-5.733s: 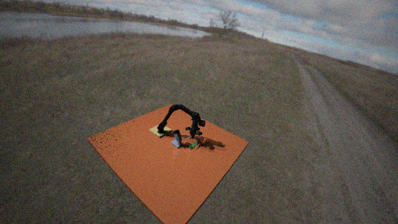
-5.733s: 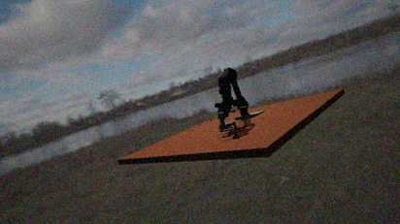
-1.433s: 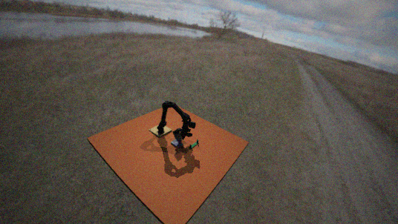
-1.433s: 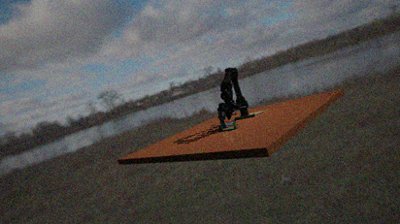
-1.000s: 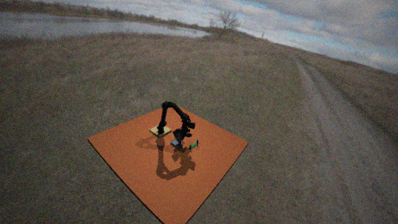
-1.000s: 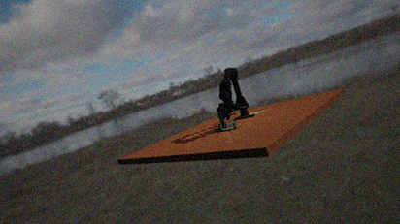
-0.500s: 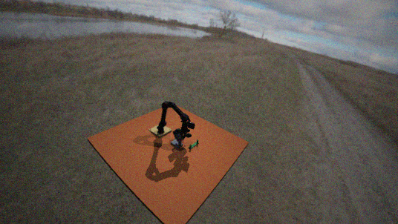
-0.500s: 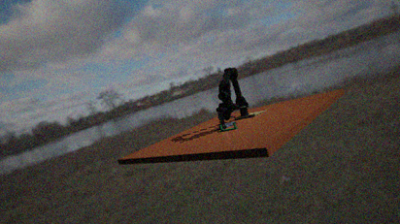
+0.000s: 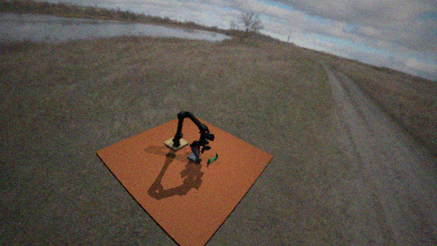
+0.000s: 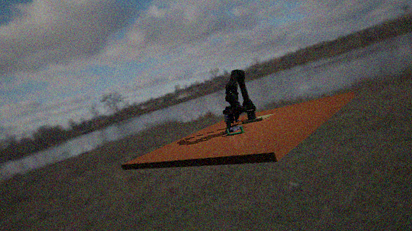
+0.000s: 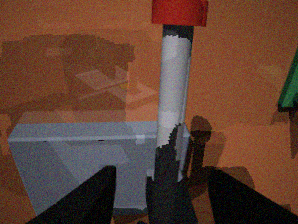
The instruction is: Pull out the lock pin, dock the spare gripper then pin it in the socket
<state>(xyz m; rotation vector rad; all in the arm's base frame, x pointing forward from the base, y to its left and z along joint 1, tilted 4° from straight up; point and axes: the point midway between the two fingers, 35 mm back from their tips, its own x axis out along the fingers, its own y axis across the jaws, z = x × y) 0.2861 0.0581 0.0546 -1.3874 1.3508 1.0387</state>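
Right now my gripper tip is 5 cm to the left of the mount and 2 cm past it. Also, from my gripper tip: spare gripper (6 cm above, 5 cm to the right, 3 cm behind); then green cradle (11 cm ahead, 7 cm to the left, 3 cm below).
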